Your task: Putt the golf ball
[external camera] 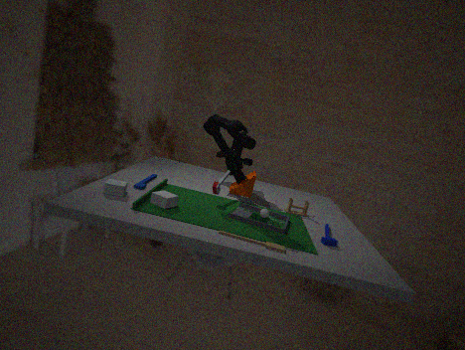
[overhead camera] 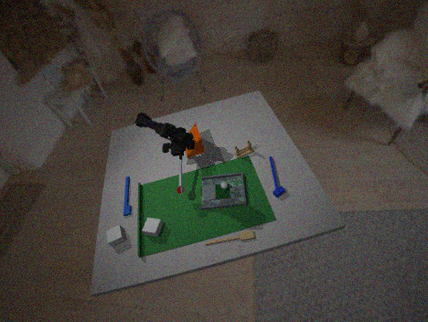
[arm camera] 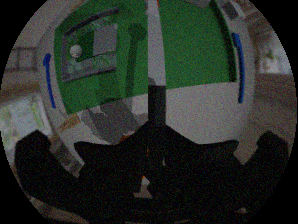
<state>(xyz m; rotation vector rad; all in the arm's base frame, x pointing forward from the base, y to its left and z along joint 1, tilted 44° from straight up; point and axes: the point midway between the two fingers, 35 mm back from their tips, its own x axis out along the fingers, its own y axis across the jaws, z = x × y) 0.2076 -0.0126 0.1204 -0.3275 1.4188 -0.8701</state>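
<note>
Right now my gripper tip is 11 cm short of the red putter and 3 cm to the left of it. The rest, counted from my gripper tip: small wooden frame (4 cm ahead, 38 cm to the left, 9 cm below); then green mat (27 cm ahead, 13 cm below); then white golf ball (25 cm ahead, 17 cm to the left, 10 cm below).
</note>
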